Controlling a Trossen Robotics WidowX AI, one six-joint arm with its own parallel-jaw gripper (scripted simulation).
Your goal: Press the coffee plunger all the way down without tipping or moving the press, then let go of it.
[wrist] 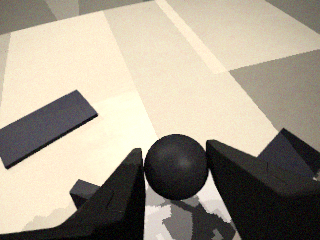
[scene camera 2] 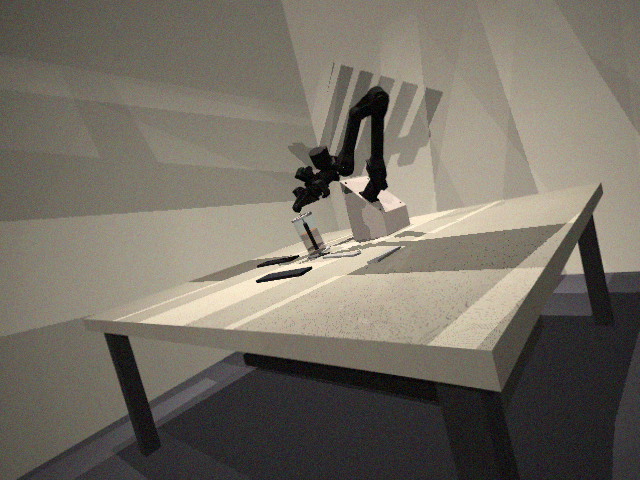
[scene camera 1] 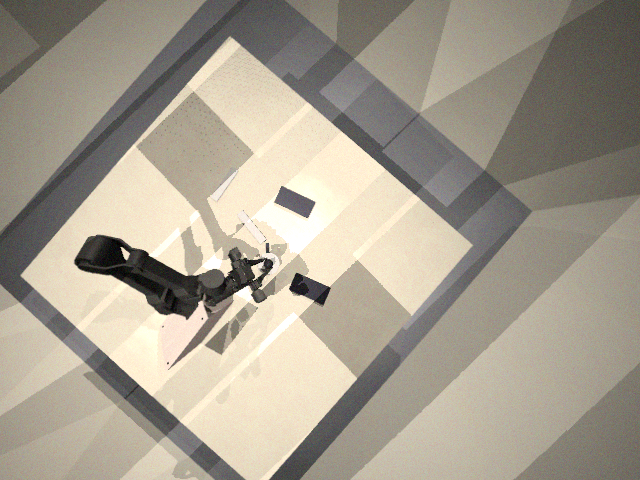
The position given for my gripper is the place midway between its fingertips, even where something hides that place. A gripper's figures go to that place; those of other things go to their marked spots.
Labels:
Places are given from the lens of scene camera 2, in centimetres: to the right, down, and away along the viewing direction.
my gripper (scene camera 2: 295, 207): -8, -11, 123
coffee press (scene camera 2: 305, 225): -5, -5, 117

